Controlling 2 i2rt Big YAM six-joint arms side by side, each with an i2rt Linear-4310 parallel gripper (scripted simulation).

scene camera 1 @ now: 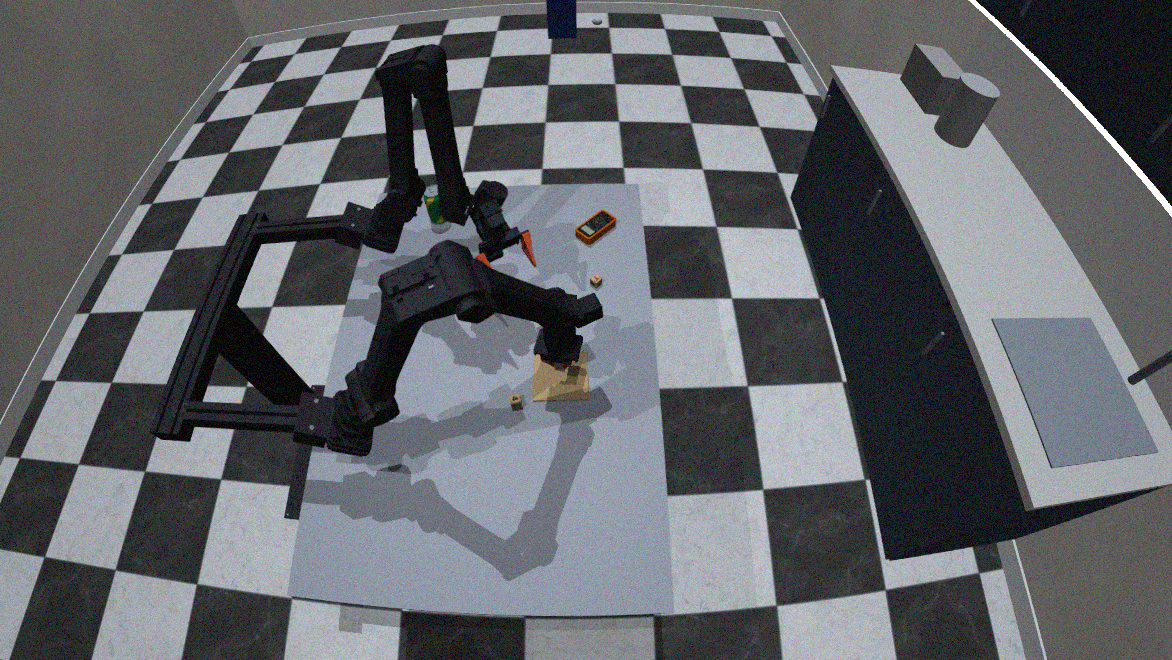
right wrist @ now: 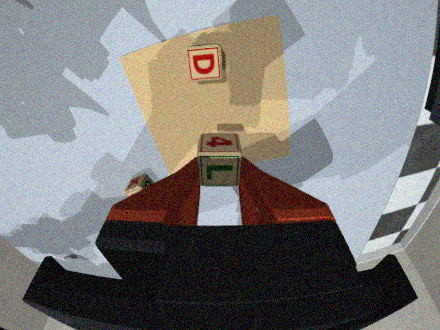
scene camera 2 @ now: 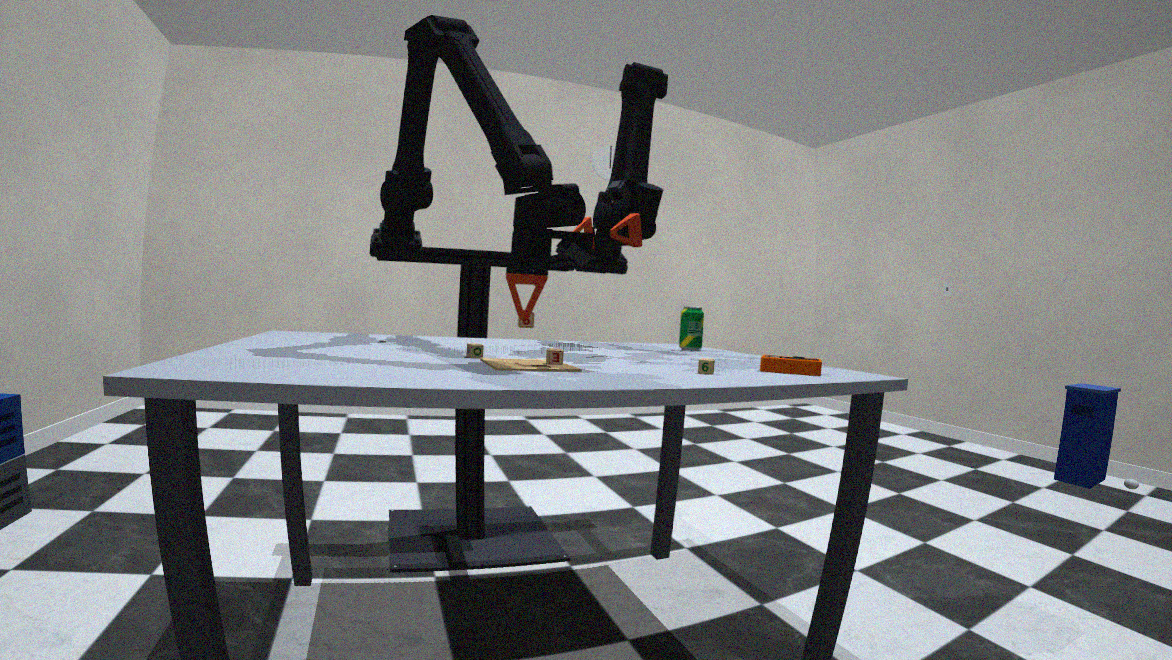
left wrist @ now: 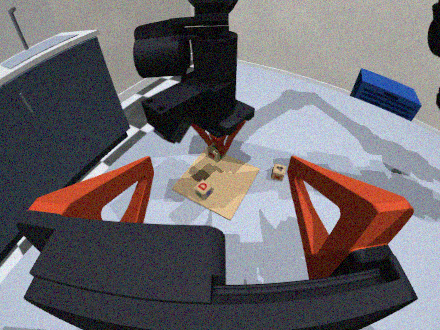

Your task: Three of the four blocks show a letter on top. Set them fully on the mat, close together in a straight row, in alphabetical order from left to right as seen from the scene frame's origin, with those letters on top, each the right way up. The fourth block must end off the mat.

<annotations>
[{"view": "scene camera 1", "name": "my left gripper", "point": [517, 274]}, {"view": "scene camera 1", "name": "my right gripper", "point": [560, 365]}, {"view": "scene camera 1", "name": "tan mat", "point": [548, 384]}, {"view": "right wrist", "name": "my right gripper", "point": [219, 165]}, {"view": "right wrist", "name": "tan mat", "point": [251, 99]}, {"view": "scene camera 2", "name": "my left gripper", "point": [590, 235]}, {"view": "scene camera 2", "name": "my right gripper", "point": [523, 319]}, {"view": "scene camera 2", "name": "tan mat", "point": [499, 364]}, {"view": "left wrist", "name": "my left gripper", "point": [220, 164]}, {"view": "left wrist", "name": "my right gripper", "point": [218, 150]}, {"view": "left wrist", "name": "tan mat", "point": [230, 178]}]
</annotations>
